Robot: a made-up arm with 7 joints.
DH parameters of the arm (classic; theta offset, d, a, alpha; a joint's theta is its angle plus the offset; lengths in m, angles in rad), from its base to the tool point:
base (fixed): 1.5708 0.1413 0 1.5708
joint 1: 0 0.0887 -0.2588 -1.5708
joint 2: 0 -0.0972 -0.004 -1.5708
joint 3: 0 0.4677 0.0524 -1.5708
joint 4: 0 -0.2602 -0.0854 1.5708
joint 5: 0 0.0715 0.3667 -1.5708
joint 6: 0 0.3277 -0.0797 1.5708
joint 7: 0 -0.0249 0.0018 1.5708
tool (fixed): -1.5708 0.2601 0 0
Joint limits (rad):
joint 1: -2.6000..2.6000
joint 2: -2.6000..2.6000
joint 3: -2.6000..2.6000
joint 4: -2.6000..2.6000
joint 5: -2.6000..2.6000
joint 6: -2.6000..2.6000
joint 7: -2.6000..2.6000
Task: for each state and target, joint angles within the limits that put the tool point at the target. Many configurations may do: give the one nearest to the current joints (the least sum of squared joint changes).
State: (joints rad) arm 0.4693 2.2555 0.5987 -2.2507 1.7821 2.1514 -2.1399
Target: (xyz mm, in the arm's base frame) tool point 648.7 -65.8 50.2
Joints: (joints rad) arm 0.4113 2.3671 1.0519 -1.6234 1.0439 2.2274 -1.8901
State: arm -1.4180 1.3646 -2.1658 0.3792 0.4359 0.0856 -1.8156
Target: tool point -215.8 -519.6 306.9
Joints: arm -0.7707 1.0808 -2.0705 -0.1317 0.6958 -0.4169 -1.7700
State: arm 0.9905 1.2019 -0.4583 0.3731 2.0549 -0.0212 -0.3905
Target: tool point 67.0 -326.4 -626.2
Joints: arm 1.0724 1.1606 -0.4514 0.1919 1.9403 -0.1555 -0.3723
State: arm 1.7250 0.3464 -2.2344 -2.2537 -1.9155 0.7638 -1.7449
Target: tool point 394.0 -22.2 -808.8
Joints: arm 1.1466 0.8066 -1.6557 -2.4828 -2.3299 1.0696 -1.8232
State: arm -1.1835 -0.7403 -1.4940 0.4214 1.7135 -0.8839 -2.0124
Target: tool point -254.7 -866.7 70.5
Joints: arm -0.8445 -0.1320 -1.5712 0.0359 2.1273 -1.0831 -2.2853
